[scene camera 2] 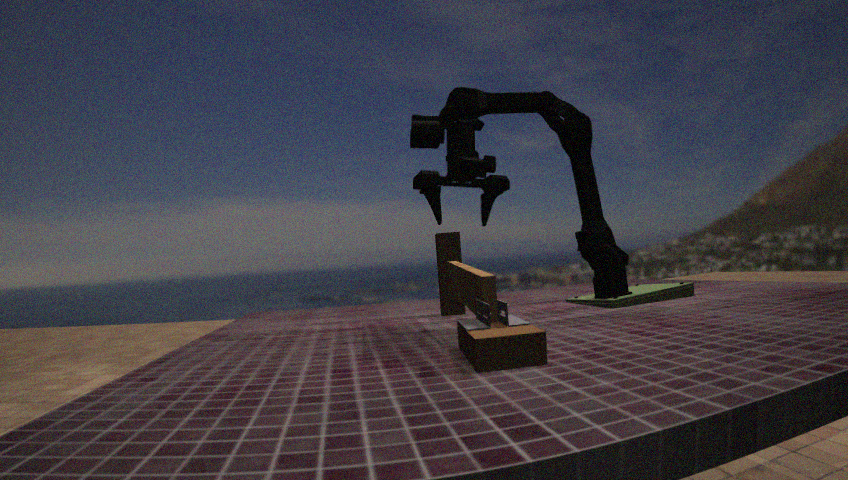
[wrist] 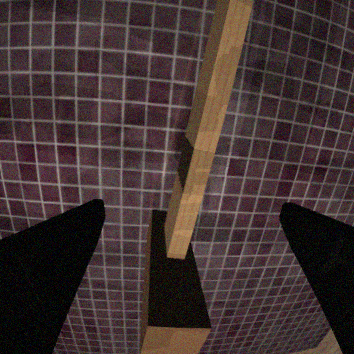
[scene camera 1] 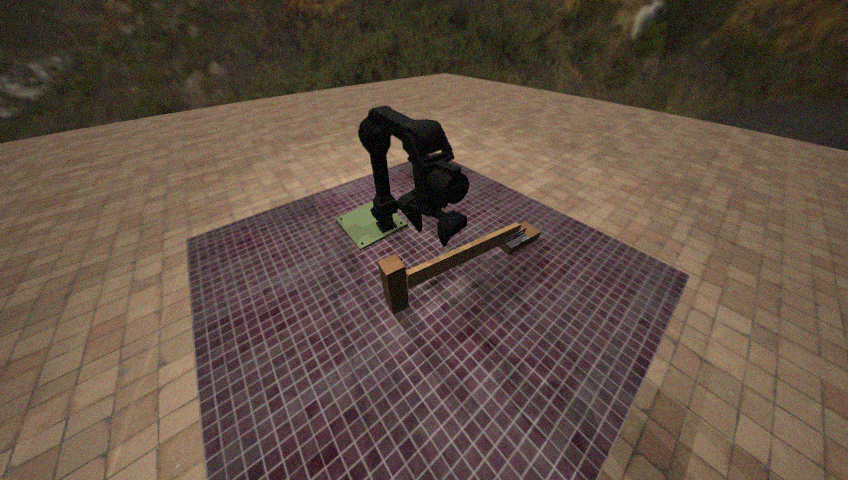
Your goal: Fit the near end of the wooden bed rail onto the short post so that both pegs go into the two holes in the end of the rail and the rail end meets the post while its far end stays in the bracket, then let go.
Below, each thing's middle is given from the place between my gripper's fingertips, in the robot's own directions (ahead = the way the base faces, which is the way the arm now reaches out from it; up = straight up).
Right now my hand is 13 cm to the right of the wooden bed rail [scene camera 1: 429,269], 11 cm above it and 2 cm short of it. The rest, counted from my hand: bracket [scene camera 2: 481,322]: 34 cm to the left, 14 cm below, 2 cm ahead.
